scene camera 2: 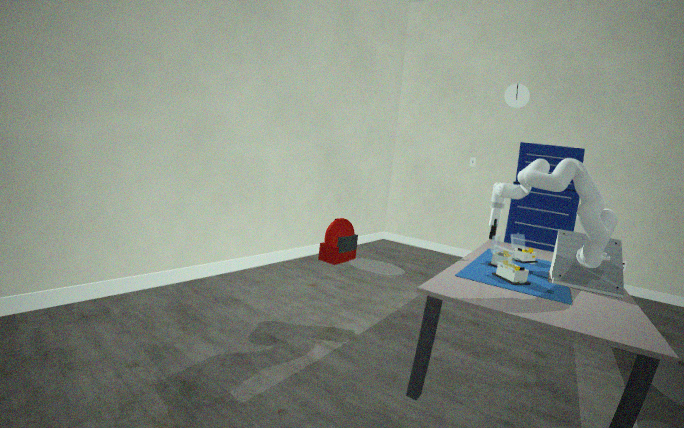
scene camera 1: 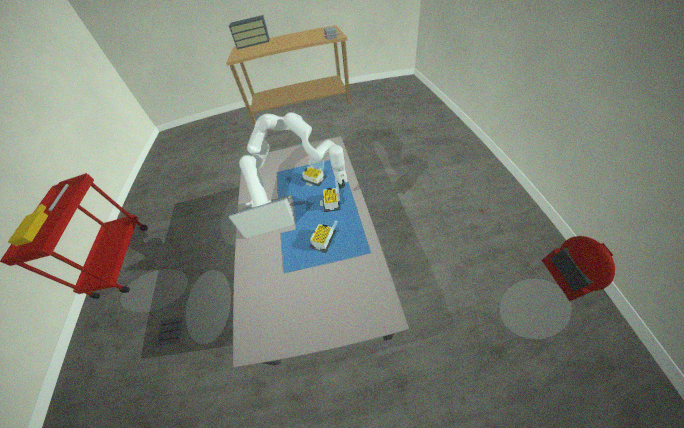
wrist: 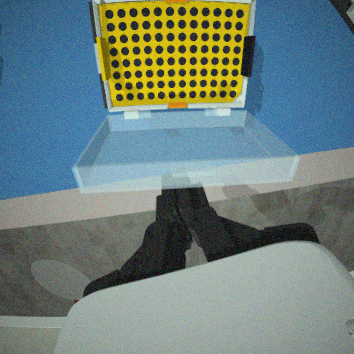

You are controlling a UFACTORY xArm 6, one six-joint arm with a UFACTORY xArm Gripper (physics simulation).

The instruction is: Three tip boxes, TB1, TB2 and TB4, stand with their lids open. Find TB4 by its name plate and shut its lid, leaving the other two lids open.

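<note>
Three white tip boxes with yellow racks and clear lids raised stand on the blue mat: a far one, a middle one and a near one, as ordered in scene camera 1. Their name plates cannot be read, so I cannot tell which is TB4. My gripper is shut and empty, pointing down just outside the middle box's open lid. Its fingertips show partly through the lid edge in the wrist view; contact cannot be told.
The arm's base stands on a grey plate beside the mat. The table has its edge close under my gripper. A red cart, a wooden bench and a red bin-like object stand away from it.
</note>
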